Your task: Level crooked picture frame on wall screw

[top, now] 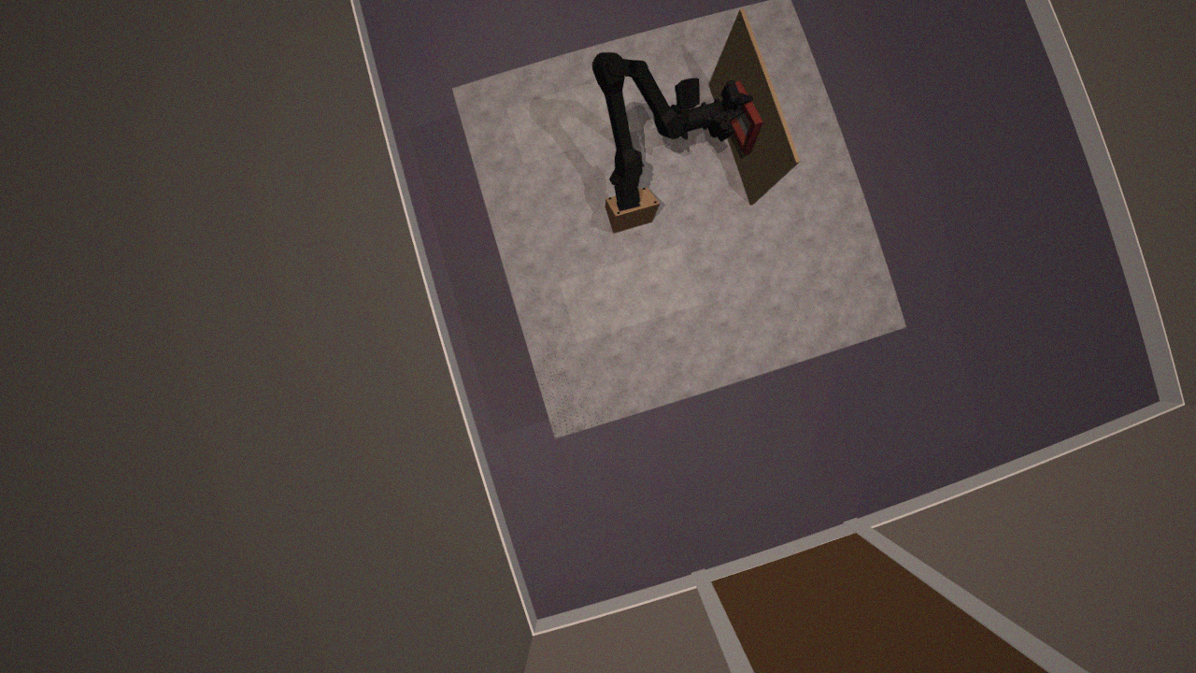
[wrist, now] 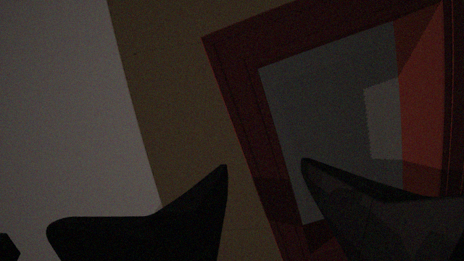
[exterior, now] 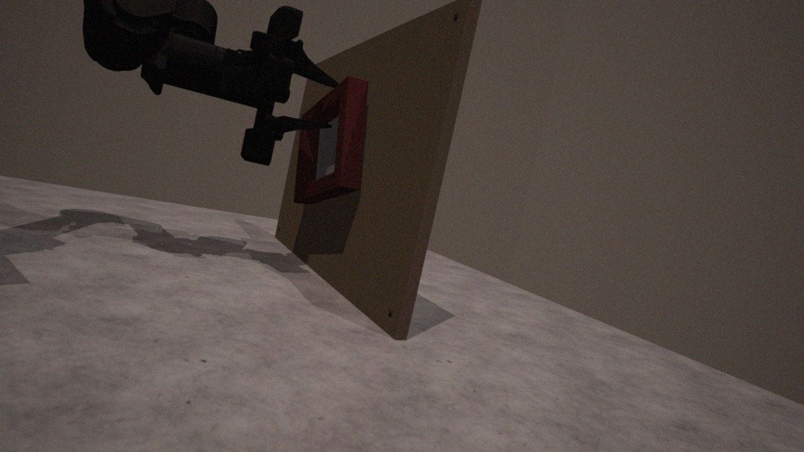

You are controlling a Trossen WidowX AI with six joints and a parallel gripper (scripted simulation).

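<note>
The red picture frame is 5 cm below my gripper tip, 1 cm to the right of it and 1 cm ahead of it. Round my gripper tip: tan wall board 6 cm below, 2 cm ahead.
</note>
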